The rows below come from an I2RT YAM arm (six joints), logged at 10 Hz.
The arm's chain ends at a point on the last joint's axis. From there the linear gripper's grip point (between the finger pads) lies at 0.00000 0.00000 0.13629 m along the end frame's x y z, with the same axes.
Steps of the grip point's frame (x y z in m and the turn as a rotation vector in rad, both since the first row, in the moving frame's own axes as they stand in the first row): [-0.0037, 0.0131, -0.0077, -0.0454, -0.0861, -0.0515]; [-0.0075, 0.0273, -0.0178, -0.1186, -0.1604, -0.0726]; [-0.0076, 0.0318, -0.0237, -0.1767, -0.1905, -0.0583]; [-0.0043, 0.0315, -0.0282, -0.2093, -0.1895, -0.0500]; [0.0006, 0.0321, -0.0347, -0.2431, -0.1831, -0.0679]
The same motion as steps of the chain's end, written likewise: [0.0079, 0.0066, -0.0071, -0.0454, -0.0861, -0.0515]; [0.0136, 0.0105, -0.0151, -0.1186, -0.1604, -0.0726]; [0.0174, 0.0072, -0.0191, -0.1767, -0.1905, -0.0583]; [0.0205, 0.0027, -0.0228, -0.2093, -0.1895, -0.0500]; [0.0240, -0.0013, -0.0284, -0.2431, -0.1831, -0.0679]
